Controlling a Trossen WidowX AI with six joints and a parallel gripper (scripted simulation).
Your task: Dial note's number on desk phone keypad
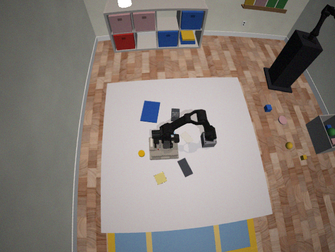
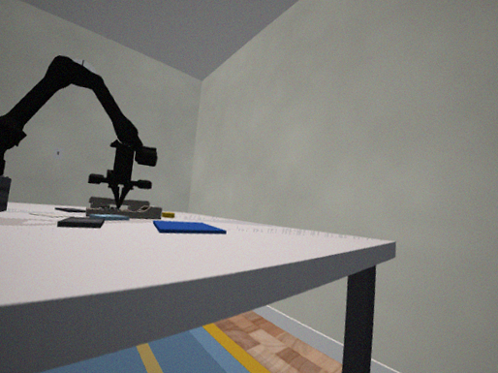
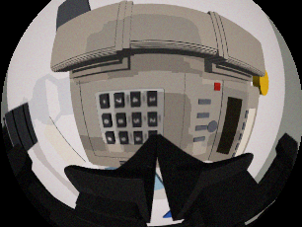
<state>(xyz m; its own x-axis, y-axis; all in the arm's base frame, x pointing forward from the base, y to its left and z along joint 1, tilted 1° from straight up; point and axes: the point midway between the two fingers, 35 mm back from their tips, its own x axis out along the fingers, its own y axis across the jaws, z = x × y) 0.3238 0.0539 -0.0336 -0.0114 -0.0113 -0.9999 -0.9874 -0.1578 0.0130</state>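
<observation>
Right now the beige desk phone is 40 mm to the left of my hand, 40 mm below it and 20 mm ahead of it. Also, from my hand: dark grey card 180 mm to the left, 160 mm behind, 60 mm below; handset 90 mm to the left, 20 mm below; cream note 160 mm behind, 70 mm to the right, 60 mm below.
</observation>
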